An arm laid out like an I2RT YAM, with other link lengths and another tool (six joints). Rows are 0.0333 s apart.
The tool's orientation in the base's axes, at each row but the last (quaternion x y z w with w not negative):
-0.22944 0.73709 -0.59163 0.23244
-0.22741 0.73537 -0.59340 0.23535
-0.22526 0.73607 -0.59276 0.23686
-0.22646 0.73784 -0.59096 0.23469
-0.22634 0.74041 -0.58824 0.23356
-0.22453 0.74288 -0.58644 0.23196
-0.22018 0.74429 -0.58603 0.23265
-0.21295 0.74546 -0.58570 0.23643
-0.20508 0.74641 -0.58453 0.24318
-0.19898 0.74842 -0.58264 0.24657
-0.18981 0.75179 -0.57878 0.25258
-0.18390 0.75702 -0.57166 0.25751
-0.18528 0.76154 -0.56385 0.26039
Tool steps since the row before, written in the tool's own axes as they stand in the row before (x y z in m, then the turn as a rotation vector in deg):
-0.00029 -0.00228 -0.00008 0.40 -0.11 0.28
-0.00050 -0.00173 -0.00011 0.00 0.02 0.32
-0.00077 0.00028 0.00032 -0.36 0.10 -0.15
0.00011 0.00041 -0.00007 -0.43 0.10 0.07
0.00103 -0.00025 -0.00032 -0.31 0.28 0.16
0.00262 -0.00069 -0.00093 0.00 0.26 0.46
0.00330 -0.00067 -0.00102 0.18 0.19 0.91
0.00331 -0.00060 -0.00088 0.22 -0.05 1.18
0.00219 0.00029 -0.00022 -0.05 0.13 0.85
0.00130 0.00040 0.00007 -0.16 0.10 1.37
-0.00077 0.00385 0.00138 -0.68 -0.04 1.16
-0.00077 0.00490 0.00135 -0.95 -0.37 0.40
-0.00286 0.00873 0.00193 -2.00 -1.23 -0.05
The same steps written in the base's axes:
0.00032 -0.00020 0.00227 -0.14 -0.48 0.03
0.00042 0.00006 0.00175 0.20 -0.24 -0.08
0.00079 0.00028 -0.00027 0.19 0.35 -0.04
-0.00015 0.00007 -0.00040 0.38 0.23 -0.08
-0.00099 -0.00043 0.00023 0.33 0.12 -0.28
-0.00260 -0.00102 0.00065 0.26 -0.30 -0.35
-0.00320 -0.00134 0.00057 0.40 -0.77 -0.39
-0.00315 -0.00142 0.00042 0.54 -1.05 -0.21
-0.00189 -0.00106 -0.00051 0.55 -0.60 -0.29
-0.00100 -0.00072 -0.00058 0.95 -0.94 -0.35
0.00147 0.00037 -0.00388 1.24 -0.52 -0.09
0.00150 0.00077 -0.00486 0.99 0.13 0.44
0.00354 0.00276 -0.00824 1.55 0.83 1.56

